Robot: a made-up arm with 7 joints.
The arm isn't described. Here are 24 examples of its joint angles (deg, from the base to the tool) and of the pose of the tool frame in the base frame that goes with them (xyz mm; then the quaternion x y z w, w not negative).
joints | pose
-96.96 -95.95 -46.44 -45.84 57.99 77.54 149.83 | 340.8 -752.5 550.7 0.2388 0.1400 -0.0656 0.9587
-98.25 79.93 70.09 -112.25 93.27 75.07 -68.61 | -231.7 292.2 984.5 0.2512 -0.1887 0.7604 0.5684
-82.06 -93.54 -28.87 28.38 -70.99 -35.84 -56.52 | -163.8 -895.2 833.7 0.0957 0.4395 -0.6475 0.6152
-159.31 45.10 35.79 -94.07 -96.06 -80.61 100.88 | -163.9 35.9 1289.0 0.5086 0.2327 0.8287 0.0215
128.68 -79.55 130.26 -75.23 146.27 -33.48 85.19 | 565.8 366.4 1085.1 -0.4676 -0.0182 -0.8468 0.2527
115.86 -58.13 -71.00 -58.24 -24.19 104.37 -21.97 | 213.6 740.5 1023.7 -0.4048 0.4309 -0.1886 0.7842
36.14 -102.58 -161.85 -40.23 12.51 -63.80 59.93 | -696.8 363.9 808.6 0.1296 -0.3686 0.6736 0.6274
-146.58 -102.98 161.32 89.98 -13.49 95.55 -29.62 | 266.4 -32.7 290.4 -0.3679 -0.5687 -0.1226 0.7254
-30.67 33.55 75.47 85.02 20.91 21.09 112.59 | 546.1 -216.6 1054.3 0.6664 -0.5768 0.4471 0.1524
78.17 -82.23 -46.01 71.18 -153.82 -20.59 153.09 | 181.6 675.9 1044.8 -0.2827 0.1661 -0.4525 0.8293
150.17 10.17 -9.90 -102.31 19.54 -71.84 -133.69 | 198.0 198.7 1009.6 -0.6481 0.7255 -0.0530 0.2256
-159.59 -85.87 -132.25 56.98 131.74 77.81 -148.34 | 704.3 -461.2 659.6 -0.0714 0.3014 -0.6179 0.7226
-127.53 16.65 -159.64 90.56 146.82 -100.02 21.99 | 124.8 -74.5 1161.2 -0.8814 0.3937 -0.1064 0.2382
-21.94 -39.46 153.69 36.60 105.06 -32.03 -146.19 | -631.4 -442.7 1224.7 0.5213 -0.0304 -0.4168 0.7440
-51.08 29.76 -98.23 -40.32 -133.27 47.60 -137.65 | 453.1 31.8 1391.1 0.5358 0.0363 0.1690 0.8264
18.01 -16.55 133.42 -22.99 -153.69 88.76 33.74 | 53.9 92.3 1465.8 -0.3007 0.5921 -0.1675 0.7286
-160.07 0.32 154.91 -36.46 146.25 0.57 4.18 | -317.9 56.9 1548.2 0.1568 -0.1110 -0.9144 0.3563
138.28 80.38 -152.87 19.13 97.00 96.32 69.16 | -527.7 -660.8 765.3 0.3511 0.7318 -0.2106 0.5448
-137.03 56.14 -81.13 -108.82 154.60 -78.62 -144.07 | -29.0 529.1 1093.0 0.1398 0.2419 0.9586 0.0544
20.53 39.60 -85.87 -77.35 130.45 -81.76 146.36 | 175.1 -361.9 1295.9 0.0258 -0.0950 0.8647 0.4925
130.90 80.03 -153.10 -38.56 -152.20 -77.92 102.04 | -602.2 -643.1 728.3 0.3790 -0.5484 0.6750 0.3163
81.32 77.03 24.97 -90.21 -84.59 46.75 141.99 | 352.2 -405.9 1093.5 -0.6887 0.1016 -0.6633 0.2747
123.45 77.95 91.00 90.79 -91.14 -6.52 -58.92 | -696.2 -98.6 763.0 0.2212 -0.5774 -0.7543 0.2208
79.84 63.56 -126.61 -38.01 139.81 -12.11 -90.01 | -149.8 -880.3 929.6 0.5560 -0.2309 -0.1903 0.7755
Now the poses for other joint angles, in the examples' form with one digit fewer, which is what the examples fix.
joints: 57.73 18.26 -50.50 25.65 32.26 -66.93 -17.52
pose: 153 -191 1555 -0.211 -0.318 -0.022 0.924
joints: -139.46 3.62 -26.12 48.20 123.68 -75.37 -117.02
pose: -372 -12 1389 0.605 0.338 -0.676 0.251
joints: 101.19 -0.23 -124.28 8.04 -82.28 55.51 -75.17
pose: 28 244 1566 -0.113 -0.454 -0.883 0.042
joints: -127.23 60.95 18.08 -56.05 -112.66 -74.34 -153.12
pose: -316 510 1297 -0.334 0.249 0.264 0.870
